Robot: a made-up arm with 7 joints. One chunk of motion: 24 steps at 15 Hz.
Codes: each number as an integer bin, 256 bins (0 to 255) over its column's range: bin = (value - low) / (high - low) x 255, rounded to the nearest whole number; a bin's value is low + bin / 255 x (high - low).
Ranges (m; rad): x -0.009..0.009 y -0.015..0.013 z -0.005..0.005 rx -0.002..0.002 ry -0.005..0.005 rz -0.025..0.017
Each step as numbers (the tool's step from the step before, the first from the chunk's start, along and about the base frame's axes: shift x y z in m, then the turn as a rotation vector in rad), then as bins.
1 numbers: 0.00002 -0.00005 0.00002 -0.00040 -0.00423 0.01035
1 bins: 128 136 128 102 20 215
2 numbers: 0.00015 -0.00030 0.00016 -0.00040 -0.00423 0.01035
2 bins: 130 134 132 102 20 215
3 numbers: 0.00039 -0.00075 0.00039 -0.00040 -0.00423 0.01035
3 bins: 133 130 137 102 20 215
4 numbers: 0.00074 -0.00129 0.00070 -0.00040 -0.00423 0.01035
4 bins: 138 125 145 102 20 215
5 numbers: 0.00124 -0.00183 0.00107 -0.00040 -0.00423 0.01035
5 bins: 145 120 155 102 20 215
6 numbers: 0.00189 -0.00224 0.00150 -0.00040 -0.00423 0.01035
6 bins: 154 116 166 102 20 215
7 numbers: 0.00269 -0.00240 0.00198 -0.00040 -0.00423 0.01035
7 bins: 166 115 178 102 20 215
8 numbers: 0.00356 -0.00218 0.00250 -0.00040 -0.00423 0.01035
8 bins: 178 117 191 102 20 215
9 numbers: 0.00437 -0.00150 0.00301 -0.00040 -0.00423 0.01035
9 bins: 189 123 204 102 20 215
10 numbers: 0.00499 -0.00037 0.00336 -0.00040 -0.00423 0.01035
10 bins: 198 133 213 102 20 215
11 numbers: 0.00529 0.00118 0.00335 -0.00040 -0.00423 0.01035
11 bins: 202 147 213 102 20 215
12 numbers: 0.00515 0.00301 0.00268 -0.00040 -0.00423 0.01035
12 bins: 200 164 196 102 20 215
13 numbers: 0.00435 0.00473 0.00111 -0.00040 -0.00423 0.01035
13 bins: 189 180 156 102 20 215
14 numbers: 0.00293 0.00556 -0.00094 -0.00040 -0.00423 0.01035
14 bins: 169 187 104 102 20 215
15 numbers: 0.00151 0.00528 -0.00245 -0.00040 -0.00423 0.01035
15 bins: 149 185 65 102 20 215
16 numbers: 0.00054 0.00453 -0.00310 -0.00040 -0.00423 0.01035
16 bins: 135 178 48 102 20 215
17 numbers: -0.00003 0.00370 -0.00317 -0.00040 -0.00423 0.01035
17 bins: 127 170 47 102 20 215
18 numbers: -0.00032 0.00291 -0.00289 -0.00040 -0.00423 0.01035
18 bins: 123 163 54 102 20 215
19 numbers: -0.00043 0.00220 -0.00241 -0.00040 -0.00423 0.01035
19 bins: 121 157 66 102 20 215
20 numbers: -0.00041 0.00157 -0.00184 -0.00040 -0.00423 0.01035
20 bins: 122 151 81 102 20 215
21 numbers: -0.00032 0.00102 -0.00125 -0.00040 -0.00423 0.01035
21 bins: 123 146 96 102 20 215
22 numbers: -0.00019 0.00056 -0.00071 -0.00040 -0.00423 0.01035
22 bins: 125 142 109 102 20 215
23 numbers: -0.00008 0.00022 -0.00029 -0.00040 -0.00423 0.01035
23 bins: 126 139 120 102 20 215
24 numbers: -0.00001 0.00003 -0.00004 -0.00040 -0.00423 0.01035
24 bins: 127 137 126 102 20 215
